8 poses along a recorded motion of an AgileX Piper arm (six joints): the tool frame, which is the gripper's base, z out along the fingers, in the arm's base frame.
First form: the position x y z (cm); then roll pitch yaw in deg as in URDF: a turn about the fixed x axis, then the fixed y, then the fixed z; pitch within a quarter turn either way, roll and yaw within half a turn.
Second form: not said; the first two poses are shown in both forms.
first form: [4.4 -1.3 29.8 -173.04 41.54 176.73]
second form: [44 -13 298 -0.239 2.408 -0.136]
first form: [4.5 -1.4 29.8 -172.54 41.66 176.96]
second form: [45 -14 298 -0.248 2.405 -0.145]
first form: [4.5 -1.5 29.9 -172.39 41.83 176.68]
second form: [45 -15 299 -0.256 2.402 -0.147]
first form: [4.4 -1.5 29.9 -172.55 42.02 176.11]
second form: [44 -15 299 -0.261 2.399 -0.143]
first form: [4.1 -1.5 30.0 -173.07 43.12 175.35]
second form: [41 -15 300 -0.257 2.381 -0.128]
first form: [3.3 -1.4 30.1 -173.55 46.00 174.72]
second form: [33 -14 301 -0.248 2.333 -0.108]
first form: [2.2 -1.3 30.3 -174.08 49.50 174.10]
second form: [22 -13 303 -0.239 2.273 -0.088]
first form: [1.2 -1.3 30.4 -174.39 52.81 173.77]
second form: [12 -13 304 -0.231 2.216 -0.074]
